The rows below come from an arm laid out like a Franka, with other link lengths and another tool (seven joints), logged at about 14 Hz.
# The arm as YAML. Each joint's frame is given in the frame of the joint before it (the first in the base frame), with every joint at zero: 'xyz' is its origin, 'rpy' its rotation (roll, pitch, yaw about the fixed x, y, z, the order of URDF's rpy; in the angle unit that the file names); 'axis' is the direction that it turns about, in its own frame. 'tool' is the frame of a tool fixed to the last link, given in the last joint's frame.
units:
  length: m
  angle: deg
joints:
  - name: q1
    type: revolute
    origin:
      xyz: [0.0, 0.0, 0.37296]
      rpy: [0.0, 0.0, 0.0]
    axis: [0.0, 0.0, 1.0]
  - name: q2
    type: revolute
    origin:
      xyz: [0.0, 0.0, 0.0]
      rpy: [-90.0, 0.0, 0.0]
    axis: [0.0, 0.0, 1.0]
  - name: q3
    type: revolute
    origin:
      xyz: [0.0, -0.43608, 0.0]
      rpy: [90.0, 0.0, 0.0]
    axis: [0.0, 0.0, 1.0]
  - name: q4
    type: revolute
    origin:
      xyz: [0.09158, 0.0, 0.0]
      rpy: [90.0, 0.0, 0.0]
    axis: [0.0, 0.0, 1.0]
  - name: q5
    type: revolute
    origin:
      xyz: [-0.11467, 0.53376, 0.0]
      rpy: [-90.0, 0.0, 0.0]
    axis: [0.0, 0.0, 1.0]
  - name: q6
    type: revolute
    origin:
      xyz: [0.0, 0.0, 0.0]
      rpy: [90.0, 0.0, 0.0]
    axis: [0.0, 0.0, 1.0]
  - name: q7
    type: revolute
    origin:
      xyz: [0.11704, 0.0, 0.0]
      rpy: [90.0, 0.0, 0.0]
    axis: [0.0, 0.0, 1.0]
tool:
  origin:
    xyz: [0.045, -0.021, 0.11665]
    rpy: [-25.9, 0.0, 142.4]
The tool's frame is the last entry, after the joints.
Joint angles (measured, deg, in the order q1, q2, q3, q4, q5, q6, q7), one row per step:
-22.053 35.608 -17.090 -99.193 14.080 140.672 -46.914
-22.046 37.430 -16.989 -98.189 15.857 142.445 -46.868
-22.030 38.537 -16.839 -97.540 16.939 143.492 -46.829
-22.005 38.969 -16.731 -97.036 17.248 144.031 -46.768
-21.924 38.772 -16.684 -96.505 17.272 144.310 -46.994
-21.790 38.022 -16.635 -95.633 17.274 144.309 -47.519
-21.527 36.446 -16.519 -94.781 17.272 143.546 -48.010
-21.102 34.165 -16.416 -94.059 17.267 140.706 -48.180
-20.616 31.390 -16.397 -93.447 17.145 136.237 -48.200
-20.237 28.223 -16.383 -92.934 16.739 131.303 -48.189
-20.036 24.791 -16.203 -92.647 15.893 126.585 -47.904
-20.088 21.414 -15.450 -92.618 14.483 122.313 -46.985
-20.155 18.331 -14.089 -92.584 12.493 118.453 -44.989
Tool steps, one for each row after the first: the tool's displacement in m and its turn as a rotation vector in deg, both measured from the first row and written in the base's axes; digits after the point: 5 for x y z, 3 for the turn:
0.00696 -0.00374 -0.01326 -0.205 -1.290 -1.023
0.01193 -0.00485 -0.02131 -0.287 -2.094 -1.587
0.01617 -0.00509 -0.02165 -0.573 -2.658 -1.674
0.02122 -0.00487 -0.01216 -1.124 -3.466 -1.256
0.02908 -0.00416 0.00940 -1.916 -4.830 -0.405
0.03789 0.00011 0.04249 -2.412 -6.436 0.614
0.04461 0.00943 0.08060 -1.559 -7.185 1.553
0.04723 0.02166 0.12159 0.235 -7.085 2.541
0.04497 0.03437 0.16652 2.051 -6.741 3.641
0.03812 0.04762 0.21287 3.503 -6.343 4.660
0.02992 0.06415 0.25477 4.641 -5.694 5.482
0.02473 0.08657 0.29157 5.374 -4.715 5.910

